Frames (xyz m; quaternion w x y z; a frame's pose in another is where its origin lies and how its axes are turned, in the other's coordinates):
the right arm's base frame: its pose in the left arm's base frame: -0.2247 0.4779 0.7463 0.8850 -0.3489 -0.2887 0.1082
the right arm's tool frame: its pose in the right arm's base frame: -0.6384 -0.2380 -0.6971 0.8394 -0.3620 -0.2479 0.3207
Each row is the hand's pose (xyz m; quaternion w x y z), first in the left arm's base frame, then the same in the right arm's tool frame.
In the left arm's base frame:
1: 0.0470 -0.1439 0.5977 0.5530 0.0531 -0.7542 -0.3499
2: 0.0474 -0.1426 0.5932 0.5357 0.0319 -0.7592 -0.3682
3: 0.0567 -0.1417 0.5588 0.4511 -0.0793 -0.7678 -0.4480
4: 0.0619 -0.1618 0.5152 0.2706 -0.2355 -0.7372 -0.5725
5: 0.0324 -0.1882 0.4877 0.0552 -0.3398 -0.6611 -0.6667
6: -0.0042 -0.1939 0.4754 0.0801 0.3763 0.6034 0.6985
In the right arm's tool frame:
1: 0.3062 -0.3384 -0.3429 0.4148 -0.0025 0.0489 -0.9086
2: 0.3080 -0.3342 -0.3417 0.4157 -0.0340 0.0596 -0.9069
3: 0.3159 -0.2994 -0.3418 0.4230 -0.1823 0.1161 -0.8800
4: 0.3041 -0.2527 -0.3449 0.3806 -0.4221 0.2018 -0.7977
5: 0.2698 -0.2262 -0.3237 0.2783 -0.6310 0.2580 -0.6766
6: 0.2496 -0.2193 -0.2910 0.2003 -0.7333 0.2694 -0.5912

